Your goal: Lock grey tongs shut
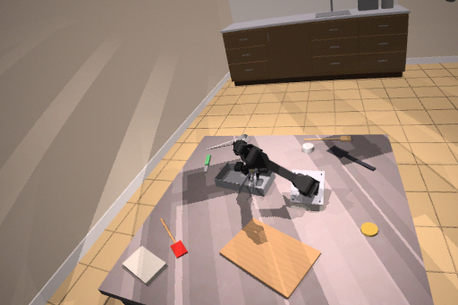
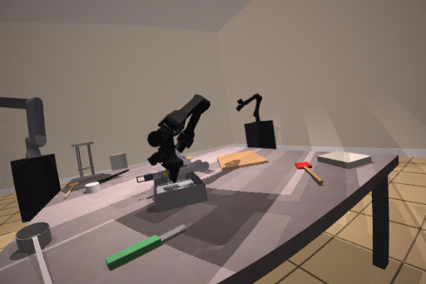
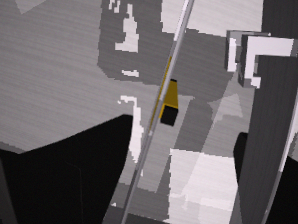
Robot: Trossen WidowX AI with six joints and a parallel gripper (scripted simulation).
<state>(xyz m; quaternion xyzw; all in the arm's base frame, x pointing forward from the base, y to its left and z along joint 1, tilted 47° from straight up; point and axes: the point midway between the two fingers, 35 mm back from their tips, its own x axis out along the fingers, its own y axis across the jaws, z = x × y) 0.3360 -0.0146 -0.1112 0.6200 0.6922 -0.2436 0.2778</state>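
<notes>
My gripper tip is 60 mm short of the grey roasting tin. Also, from my gripper tip: black spatula 480 mm behind, 320 mm to the right, 30 mm below; then wooden board 220 mm behind, 430 mm to the left, 20 mm below; then red spatula 240 mm ahead, 480 mm to the left, 20 mm below.
</notes>
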